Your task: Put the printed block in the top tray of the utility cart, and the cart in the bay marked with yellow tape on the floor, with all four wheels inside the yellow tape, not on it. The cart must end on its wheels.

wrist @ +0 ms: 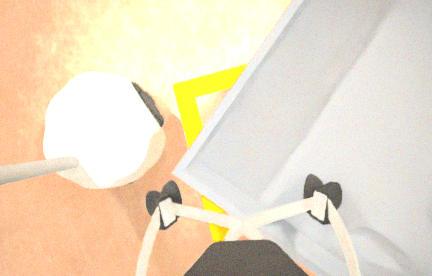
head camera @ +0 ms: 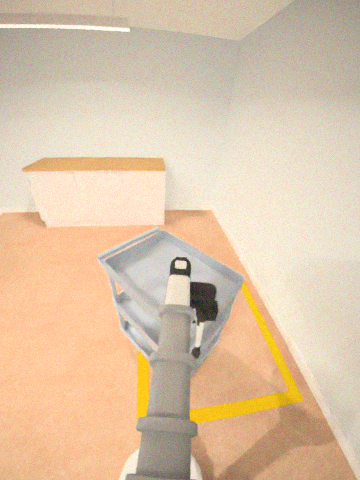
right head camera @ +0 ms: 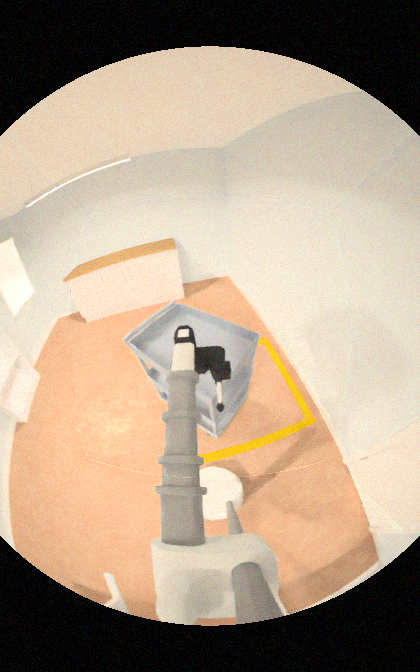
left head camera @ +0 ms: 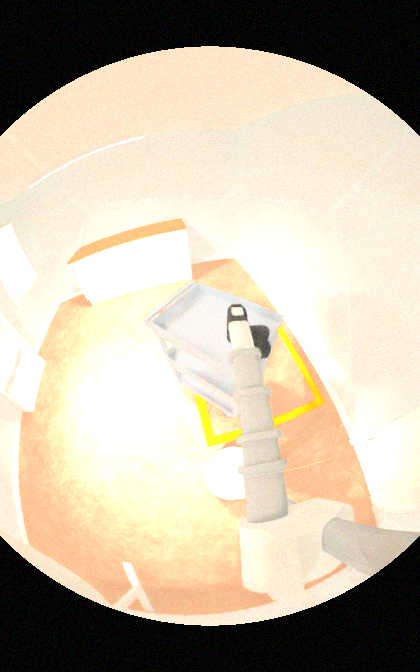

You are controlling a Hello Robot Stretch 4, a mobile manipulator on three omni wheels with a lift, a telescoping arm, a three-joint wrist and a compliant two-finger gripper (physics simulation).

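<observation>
The grey-blue utility cart (head camera: 140,272) (left head camera: 200,317) (right head camera: 155,342) (wrist: 350,125) stands upright, turned at an angle to the yellow tape (head camera: 271,345) (left head camera: 302,367) (right head camera: 288,382) (wrist: 187,110). Its near corner is over the bay, and its left side reaches over the left tape line. Its wheels are mostly hidden, so I cannot tell which are inside. My gripper (head camera: 196,350) (right head camera: 220,406) (wrist: 240,193) is open above the cart's near end. In the wrist view one fingertip is over the tray, the other over the floor outside its near edge. The printed block does not show; the arm and gripper cover part of the tray.
A low white cabinet with a wooden top (head camera: 105,197) (left head camera: 142,267) (right head camera: 130,285) stands against the back wall. The right wall (head camera: 300,200) runs close beside the bay. A white rounded body (left head camera: 224,472) (right head camera: 220,492) (wrist: 100,125), seemingly my base, is near the tape's front edge.
</observation>
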